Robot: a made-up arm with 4 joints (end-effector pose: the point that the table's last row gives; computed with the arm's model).
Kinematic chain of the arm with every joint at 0, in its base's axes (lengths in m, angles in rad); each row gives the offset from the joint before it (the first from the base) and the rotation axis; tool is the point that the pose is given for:
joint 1: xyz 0 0 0.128 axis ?
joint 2: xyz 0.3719 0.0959 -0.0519 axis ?
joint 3: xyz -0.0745 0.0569 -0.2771 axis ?
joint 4: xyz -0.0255 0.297 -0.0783 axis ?
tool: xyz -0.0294 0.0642 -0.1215
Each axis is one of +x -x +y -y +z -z.
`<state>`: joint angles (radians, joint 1 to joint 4).
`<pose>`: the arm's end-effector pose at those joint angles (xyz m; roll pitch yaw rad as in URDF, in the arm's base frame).
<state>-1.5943 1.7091 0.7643 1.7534</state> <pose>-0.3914 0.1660 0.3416 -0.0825 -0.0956 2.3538</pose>
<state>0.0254 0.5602 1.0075 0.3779</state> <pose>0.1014 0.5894 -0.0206 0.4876 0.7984 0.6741</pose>
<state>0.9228 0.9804 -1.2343 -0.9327</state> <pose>0.7584 0.1065 0.2816 2.2857 -0.5533 -2.0951</pose>
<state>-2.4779 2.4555 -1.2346 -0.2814</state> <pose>-0.3479 0.2801 0.6605 2.2352 0.8189 1.4112</pose>
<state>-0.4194 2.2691 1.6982 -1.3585</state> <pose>0.2612 0.0615 0.5883 2.8230 -0.6915 2.1559</pose>
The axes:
joint 1: -z
joint 2: +x
joint 3: +y
joint 4: -x

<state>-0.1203 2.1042 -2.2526 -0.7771</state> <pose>0.4149 0.1102 0.6178 1.9916 0.4058 -2.2064</pose>
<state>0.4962 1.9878 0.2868 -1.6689</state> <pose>0.2848 0.0135 0.6114 -2.6417 -0.1148 -0.2328</pose>
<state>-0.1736 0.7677 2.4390 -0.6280</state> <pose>0.1536 0.5685 0.3100 2.8678 0.4836 2.7836</pose>
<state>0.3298 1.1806 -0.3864 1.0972</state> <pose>0.5084 0.5018 0.1500 0.1096 -0.1438 -0.6897</pose>
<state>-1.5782 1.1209 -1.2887 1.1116</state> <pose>-0.5628 0.4602 0.1559 0.3256 -0.4309 0.3188</pose>
